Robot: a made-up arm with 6 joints.
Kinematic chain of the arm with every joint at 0, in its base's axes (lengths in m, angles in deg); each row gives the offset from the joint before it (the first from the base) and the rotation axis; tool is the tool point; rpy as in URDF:
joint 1: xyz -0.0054 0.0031 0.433 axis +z
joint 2: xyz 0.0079 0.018 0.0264 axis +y
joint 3: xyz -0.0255 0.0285 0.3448 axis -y
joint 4: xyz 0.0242 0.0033 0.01 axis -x
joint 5: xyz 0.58 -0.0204 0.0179 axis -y
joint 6: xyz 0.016 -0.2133 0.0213 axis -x
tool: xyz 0.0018 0.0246 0.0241 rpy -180 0 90
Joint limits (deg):
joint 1: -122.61..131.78
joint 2: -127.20..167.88
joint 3: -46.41..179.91
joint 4: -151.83..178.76
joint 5: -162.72..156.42
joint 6: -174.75..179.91
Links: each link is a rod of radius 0.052 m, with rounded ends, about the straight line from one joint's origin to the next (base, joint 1, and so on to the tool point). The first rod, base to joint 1, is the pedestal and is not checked.
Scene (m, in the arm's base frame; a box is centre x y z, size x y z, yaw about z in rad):
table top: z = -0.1
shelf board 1: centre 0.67 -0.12 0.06 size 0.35 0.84 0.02 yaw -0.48
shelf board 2: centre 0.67 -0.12 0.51 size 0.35 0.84 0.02 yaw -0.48
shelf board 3: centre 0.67 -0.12 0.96 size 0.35 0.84 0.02 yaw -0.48
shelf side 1: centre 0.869 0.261 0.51 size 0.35 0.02 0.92 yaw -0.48
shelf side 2: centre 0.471 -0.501 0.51 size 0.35 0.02 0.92 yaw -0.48
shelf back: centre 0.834 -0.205 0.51 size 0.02 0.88 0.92 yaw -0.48
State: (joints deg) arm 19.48 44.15 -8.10 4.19 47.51 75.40
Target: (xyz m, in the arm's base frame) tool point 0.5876 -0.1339 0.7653
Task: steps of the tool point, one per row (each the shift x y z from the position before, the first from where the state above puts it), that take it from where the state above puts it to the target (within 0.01 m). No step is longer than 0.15 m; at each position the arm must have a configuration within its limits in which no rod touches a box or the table.
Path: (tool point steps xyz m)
1: -0.0728 0.1190 0.0462
2: -0.0950 0.0864 0.0341
3: 0.0091 -0.0460 0.1087
4: -0.0114 -0.0580 0.0985
5: -0.0313 -0.0638 0.0844
6: -0.0490 -0.0641 0.0680
7: -0.0629 -0.0592 0.0504
8: 0.0514 -0.0167 0.0215
9: 0.0603 -0.0245 0.0085
10: 0.0651 -0.0358 -0.0068
11: 0.0648 -0.0488 -0.0232

